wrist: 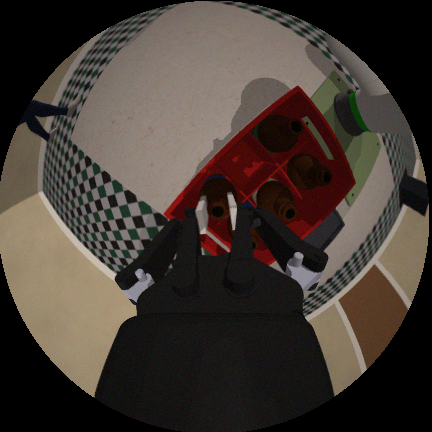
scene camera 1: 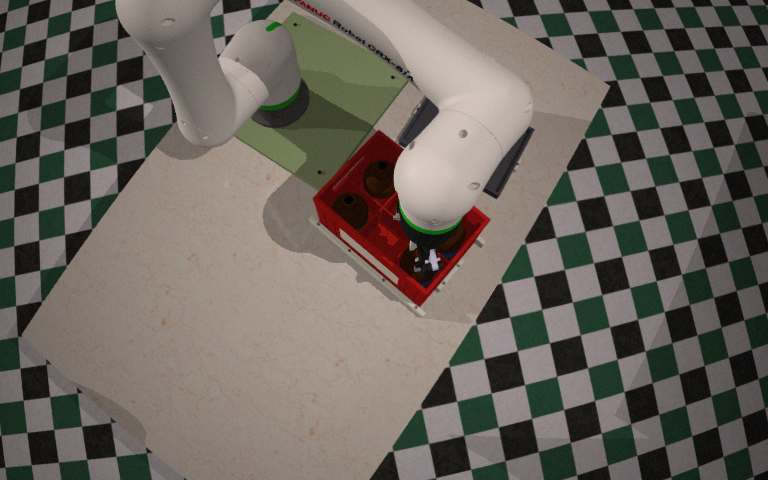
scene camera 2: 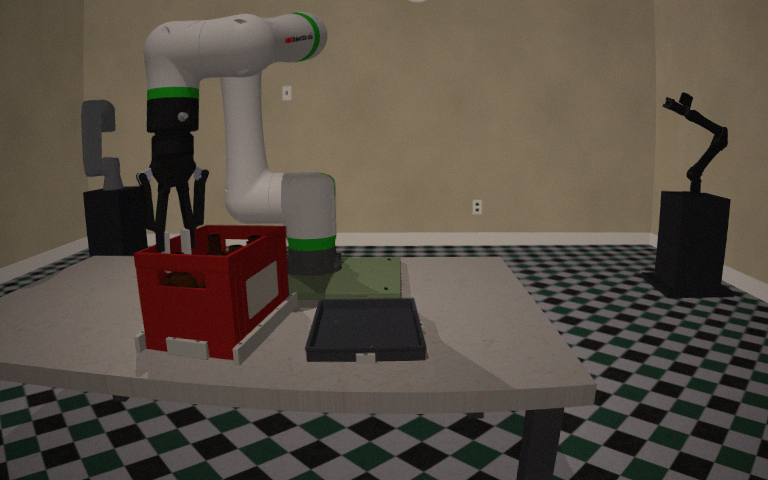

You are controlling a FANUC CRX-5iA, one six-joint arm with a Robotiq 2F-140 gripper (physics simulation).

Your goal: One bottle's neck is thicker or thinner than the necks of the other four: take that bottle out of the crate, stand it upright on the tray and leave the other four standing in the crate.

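Observation:
The red crate holds five brown bottles. My gripper points down and is shut on the neck of a bottle with a blue band, which stands in an end corner compartment. The other bottles stand in their compartments: one at the far corner, one beside it, a middle one, and one partly hidden by the gripper. The dark tray is empty in scene camera 2.
The middle compartment beside the held bottle is empty. Pale rails border the crate. The arm's green base plate lies behind the crate. The arm hides part of the tray in scene camera 1.

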